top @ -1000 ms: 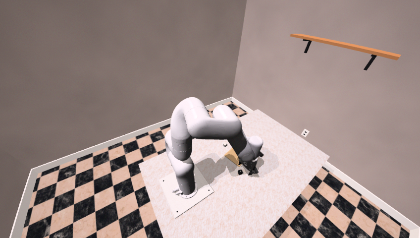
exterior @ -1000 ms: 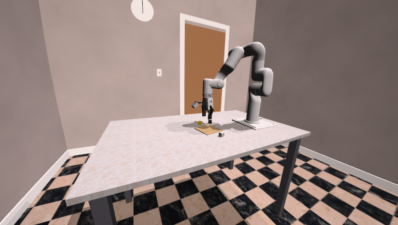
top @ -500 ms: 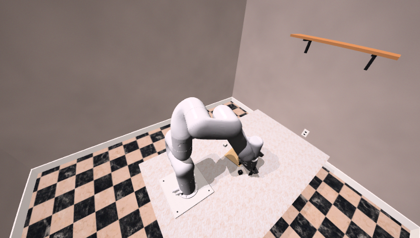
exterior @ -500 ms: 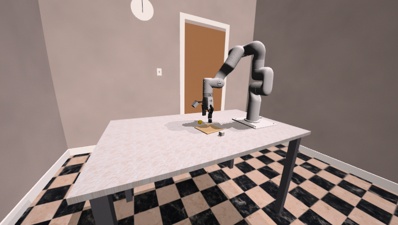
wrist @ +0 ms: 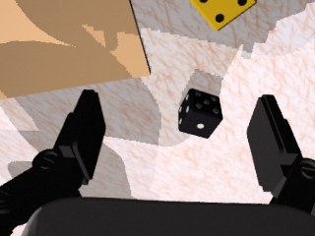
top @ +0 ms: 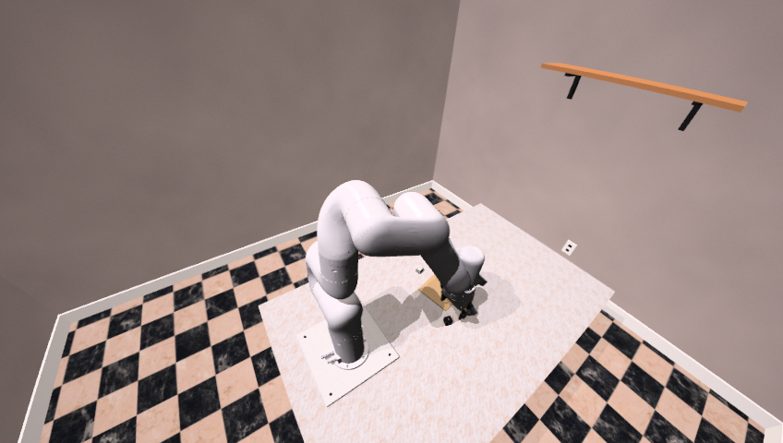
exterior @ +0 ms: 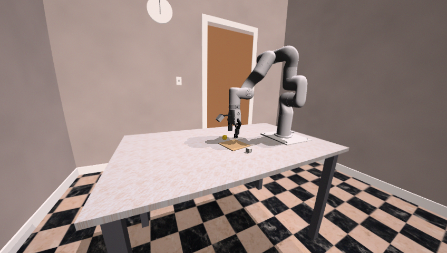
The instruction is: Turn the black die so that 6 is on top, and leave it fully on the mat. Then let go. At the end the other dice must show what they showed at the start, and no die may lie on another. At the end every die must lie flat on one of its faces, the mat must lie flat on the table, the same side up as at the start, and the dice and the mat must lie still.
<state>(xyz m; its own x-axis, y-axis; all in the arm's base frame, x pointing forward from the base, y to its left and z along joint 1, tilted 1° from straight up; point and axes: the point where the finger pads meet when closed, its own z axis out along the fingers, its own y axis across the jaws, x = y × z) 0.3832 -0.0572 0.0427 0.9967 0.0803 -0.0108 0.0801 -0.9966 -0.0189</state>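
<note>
Right now my hand is 3 cm past the black die, 2 cm to the left of it and 4 cm above it. Also, from my hand: white die: 1 cm ahead, 23 cm to the left, 4 cm below; then tan mat: 4 cm ahead, 10 cm to the left, 5 cm below; then yellow die: 6 cm ahead, 2 cm to the right, 4 cm below.
</note>
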